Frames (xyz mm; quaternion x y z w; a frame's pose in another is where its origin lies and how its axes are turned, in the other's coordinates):
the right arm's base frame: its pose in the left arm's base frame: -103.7 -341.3 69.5 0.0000 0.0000 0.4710 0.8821
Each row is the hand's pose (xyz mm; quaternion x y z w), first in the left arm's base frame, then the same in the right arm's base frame.
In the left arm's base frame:
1: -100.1 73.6 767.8 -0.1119 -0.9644 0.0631 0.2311
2: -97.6 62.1 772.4 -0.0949 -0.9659 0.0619 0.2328
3: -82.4 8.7 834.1 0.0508 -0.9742 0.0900 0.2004
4: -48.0 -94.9 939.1 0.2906 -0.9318 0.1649 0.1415
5: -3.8 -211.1 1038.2 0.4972 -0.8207 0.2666 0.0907
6: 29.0 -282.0 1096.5 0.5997 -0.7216 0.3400 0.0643
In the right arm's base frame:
1: 346.8 227.8 698.3 -0.5530 -0.7980 -0.0532 0.2336
2: 338.6 219.3 702.9 -0.5387 -0.8073 -0.0550 0.2345
3: 302.7 177.0 764.6 -0.4141 -0.8833 -0.0150 0.2192
4: 235.7 90.8 869.6 -0.1826 -0.9589 0.0788 0.2025
5: 163.8 -10.6 968.7 0.0520 -0.9581 0.1924 0.2056
6: 123.1 -77.3 1027.0 0.1891 -0.9190 0.2696 0.2169

